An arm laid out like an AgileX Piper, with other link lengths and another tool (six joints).
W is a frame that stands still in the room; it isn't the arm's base.
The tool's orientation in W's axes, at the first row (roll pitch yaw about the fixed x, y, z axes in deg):
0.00, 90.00, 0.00
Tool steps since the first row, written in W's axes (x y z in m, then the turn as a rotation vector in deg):
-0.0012, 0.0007, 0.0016, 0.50, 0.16, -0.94
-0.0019, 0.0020, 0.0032, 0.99, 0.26, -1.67
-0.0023, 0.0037, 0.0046, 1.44, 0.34, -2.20
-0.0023, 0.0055, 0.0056, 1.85, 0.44, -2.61
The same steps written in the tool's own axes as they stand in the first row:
-0.0016, 0.0007, -0.0012, 0.94, 0.16, 0.50
-0.0032, 0.0020, -0.0019, 1.67, 0.26, 0.99
-0.0046, 0.0037, -0.0023, 2.20, 0.34, 1.44
-0.0056, 0.0055, -0.0023, 2.61, 0.44, 1.85

